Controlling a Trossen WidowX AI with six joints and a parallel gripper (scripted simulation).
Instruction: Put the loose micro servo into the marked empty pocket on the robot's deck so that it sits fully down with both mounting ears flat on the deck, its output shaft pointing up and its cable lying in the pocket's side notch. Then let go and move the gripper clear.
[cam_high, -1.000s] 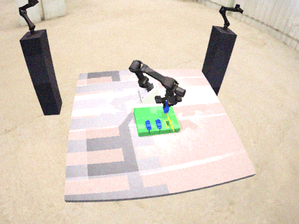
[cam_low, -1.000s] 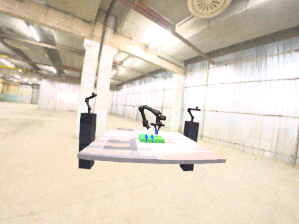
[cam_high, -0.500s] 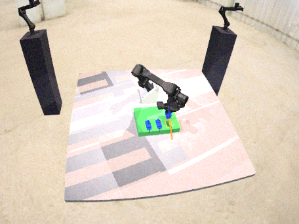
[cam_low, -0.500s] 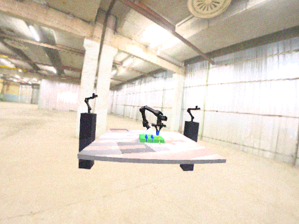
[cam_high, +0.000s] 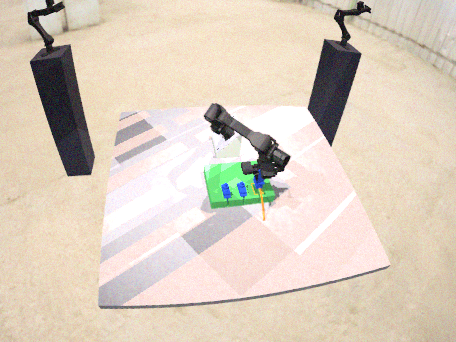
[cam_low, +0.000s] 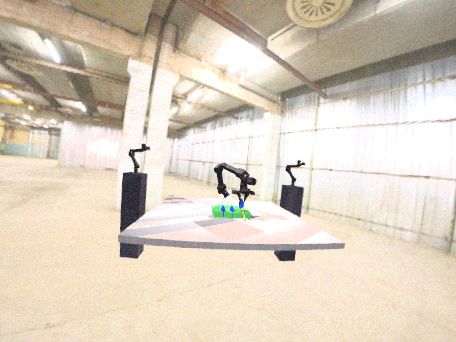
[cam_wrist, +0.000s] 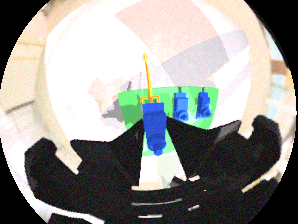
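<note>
My gripper tip is now 120 mm past the green deck, 100 mm above it and 80 mm to the left of it.
</note>
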